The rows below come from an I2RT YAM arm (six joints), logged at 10 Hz.
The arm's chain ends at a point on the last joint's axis. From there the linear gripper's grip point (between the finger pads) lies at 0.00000 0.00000 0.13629 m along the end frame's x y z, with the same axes.
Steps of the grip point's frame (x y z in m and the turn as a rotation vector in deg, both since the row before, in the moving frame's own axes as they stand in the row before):
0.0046, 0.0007, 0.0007, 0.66, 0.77, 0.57
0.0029, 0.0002, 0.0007, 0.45, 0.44, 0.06
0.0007, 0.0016, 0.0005, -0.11, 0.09, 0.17
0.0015, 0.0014, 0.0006, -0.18, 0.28, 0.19
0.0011, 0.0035, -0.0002, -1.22, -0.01, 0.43
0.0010, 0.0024, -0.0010, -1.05, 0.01, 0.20
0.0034, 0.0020, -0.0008, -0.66, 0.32, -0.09
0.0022, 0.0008, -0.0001, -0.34, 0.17, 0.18
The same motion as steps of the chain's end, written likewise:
0.0028, 0.0023, 0.0007, 0.66, 0.77, 0.57
0.0019, 0.0013, 0.0007, 0.45, 0.44, 0.06
0.0005, 0.0013, 0.0005, -0.11, 0.09, 0.17
0.0008, 0.0010, 0.0006, -0.18, 0.28, 0.19
0.0011, 0.0006, -0.0002, -1.22, -0.01, 0.43
0.0010, -0.0001, -0.0010, -1.05, 0.01, 0.20
0.0026, 0.0004, -0.0008, -0.66, 0.32, -0.09
0.0018, 0.0000, -0.0001, -0.34, 0.17, 0.18

